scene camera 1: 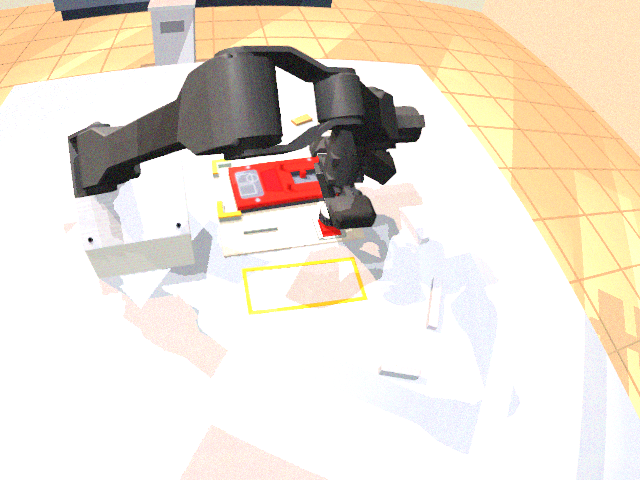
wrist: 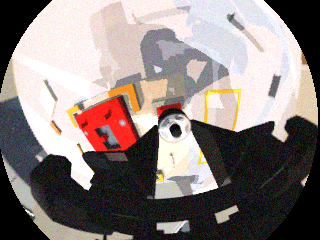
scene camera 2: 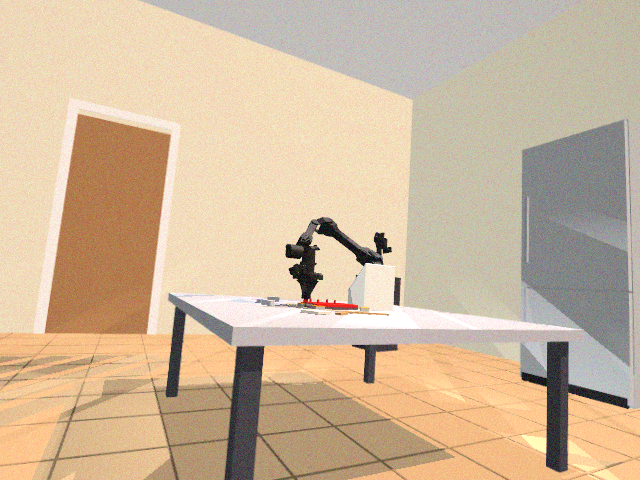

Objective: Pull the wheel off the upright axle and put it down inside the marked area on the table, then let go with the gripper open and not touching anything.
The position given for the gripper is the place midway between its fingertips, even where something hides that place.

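Observation:
Gripper visible in scene camera 1, the gripper [scene camera 1: 331, 214], and in the wrist view, the gripper [wrist: 173, 125]. The wrist view also shows a wheel [wrist: 170, 116] and a red plate [wrist: 108, 126]. A white fixture board [scene camera 1: 296, 226] [wrist: 143, 98] is visible in both views.

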